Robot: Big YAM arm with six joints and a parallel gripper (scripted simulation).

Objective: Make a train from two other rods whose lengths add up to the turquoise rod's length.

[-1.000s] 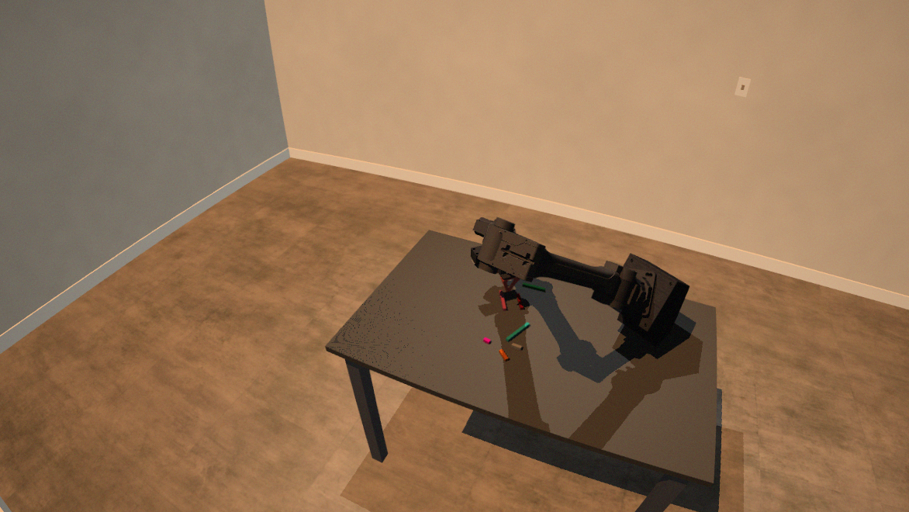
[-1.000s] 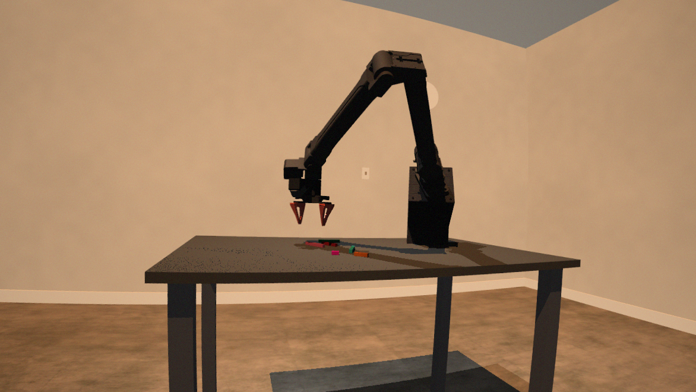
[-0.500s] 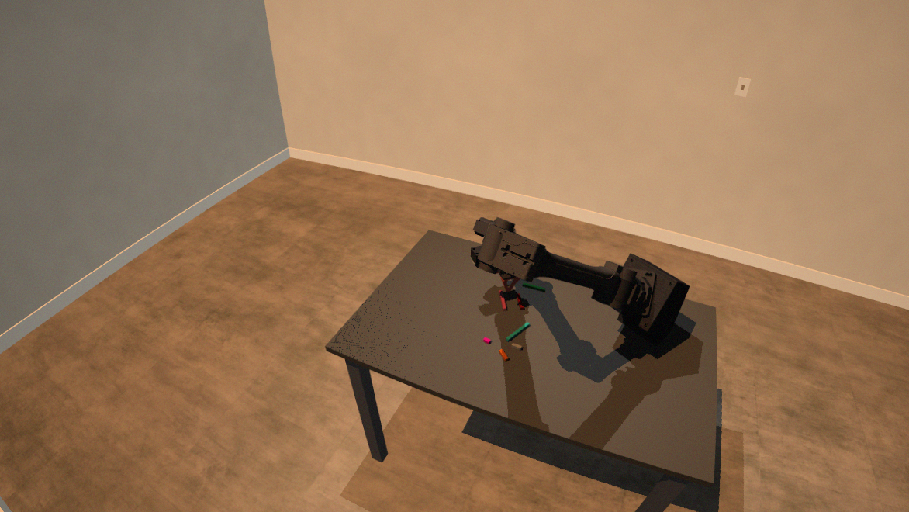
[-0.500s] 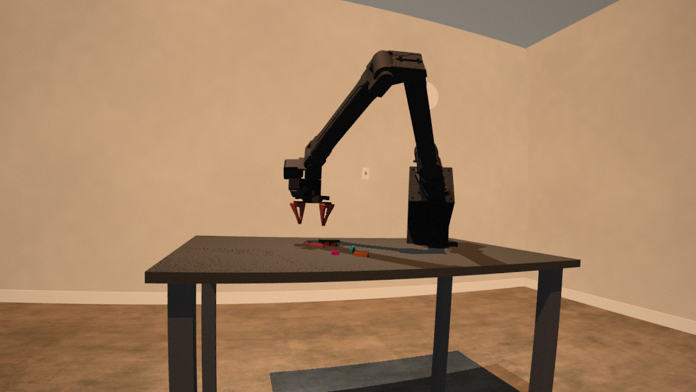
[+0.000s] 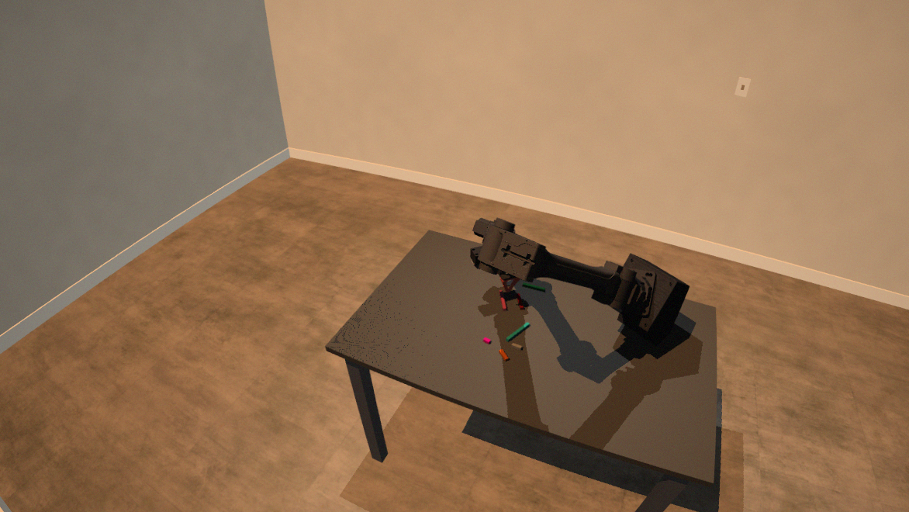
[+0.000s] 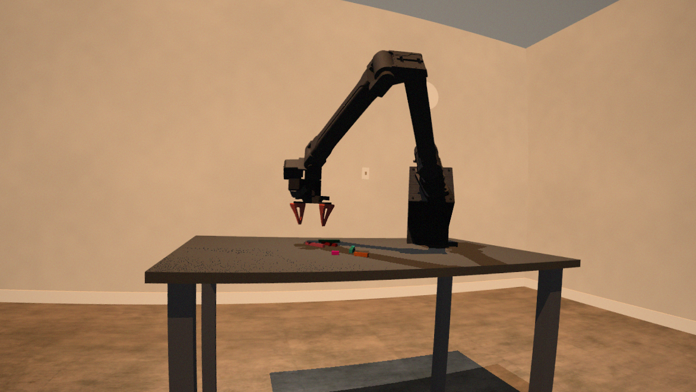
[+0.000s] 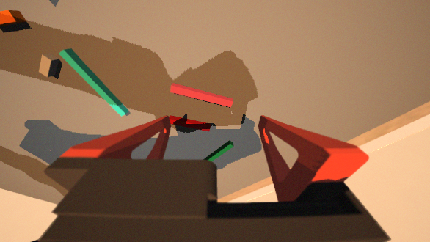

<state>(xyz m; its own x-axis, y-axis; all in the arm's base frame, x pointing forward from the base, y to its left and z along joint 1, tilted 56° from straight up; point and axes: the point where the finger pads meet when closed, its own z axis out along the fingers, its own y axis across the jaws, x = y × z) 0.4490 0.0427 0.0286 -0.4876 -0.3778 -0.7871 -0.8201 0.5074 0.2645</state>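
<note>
Right now my hand is 170 mm past the grey rod, 150 mm to the right of it and 70 mm above it. The rest, counted from my hand: red rod 70 mm below, 60 mm behind, 20 mm to the right; green rod 120 mm to the right, 70 mm below, 60 mm behind; pink rod 70 mm below, 20 mm behind, 10 mm to the left.
</note>
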